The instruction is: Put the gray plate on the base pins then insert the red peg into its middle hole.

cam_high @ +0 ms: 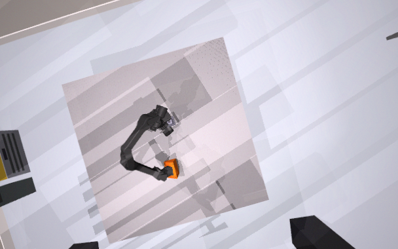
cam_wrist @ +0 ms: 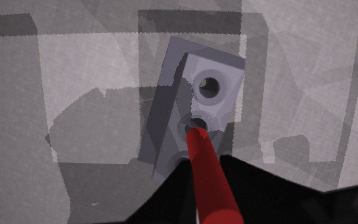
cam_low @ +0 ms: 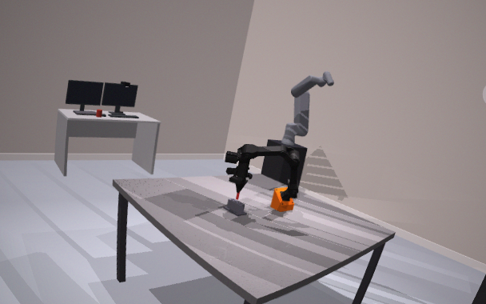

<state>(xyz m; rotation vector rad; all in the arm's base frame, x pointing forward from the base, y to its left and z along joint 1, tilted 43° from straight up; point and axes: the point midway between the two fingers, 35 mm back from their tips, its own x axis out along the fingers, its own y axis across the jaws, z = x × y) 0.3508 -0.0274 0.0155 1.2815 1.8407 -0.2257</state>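
My gripper tip is now 70 mm above the gray plate. Round my gripper tip: gray base (100 mm below); then red peg (right at my gripper tip).
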